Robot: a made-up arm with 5 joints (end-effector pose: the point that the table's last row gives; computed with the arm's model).
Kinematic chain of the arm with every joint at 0, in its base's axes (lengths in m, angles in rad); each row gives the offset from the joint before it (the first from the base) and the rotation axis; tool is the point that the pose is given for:
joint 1: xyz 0 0 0.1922 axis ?
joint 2: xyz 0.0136 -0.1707 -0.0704 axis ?
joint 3: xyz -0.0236 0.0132 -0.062 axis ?
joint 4: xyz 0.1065 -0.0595 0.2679 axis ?
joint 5: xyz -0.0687 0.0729 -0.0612 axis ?
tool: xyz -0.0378 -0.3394 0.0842
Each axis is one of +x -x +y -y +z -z.
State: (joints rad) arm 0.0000 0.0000 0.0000 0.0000 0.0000
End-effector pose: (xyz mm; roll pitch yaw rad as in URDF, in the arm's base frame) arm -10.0 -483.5 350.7 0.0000 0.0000 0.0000
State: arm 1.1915 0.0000 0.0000 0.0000 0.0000
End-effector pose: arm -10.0 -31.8 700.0 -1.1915 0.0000 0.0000
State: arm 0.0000 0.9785 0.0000 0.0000 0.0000
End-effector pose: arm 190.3 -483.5 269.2 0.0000 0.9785 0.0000
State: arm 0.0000 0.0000 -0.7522 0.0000 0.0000
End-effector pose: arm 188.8 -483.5 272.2 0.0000 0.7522 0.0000
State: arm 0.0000 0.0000 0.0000 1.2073 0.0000
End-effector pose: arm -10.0 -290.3 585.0 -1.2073 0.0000 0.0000
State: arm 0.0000 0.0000 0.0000 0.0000 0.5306
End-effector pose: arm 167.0 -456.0 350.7 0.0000 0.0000 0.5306
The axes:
joint 1: -x
joint 2: +y
joint 3: -y
joint 4: -x
joint 5: +z

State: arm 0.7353 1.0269 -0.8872 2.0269 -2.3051
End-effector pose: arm -23.0 -180.5 501.0 -2.0874 -0.0824 0.5434
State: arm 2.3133 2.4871 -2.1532 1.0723 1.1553
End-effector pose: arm -394.0 385.3 169.8 2.5088 0.6862 0.0563
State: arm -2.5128 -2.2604 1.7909 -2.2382 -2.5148
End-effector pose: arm 586.3 540.1 145.9 2.7110 0.5612 -1.4123
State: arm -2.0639 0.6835 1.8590 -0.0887 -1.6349
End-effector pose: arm -438.0 272.5 239.7 -2.0570 0.9818 1.4682
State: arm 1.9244 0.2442 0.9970 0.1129 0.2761
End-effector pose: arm -174.8 327.6 579.4 -1.9880 0.4940 0.6071
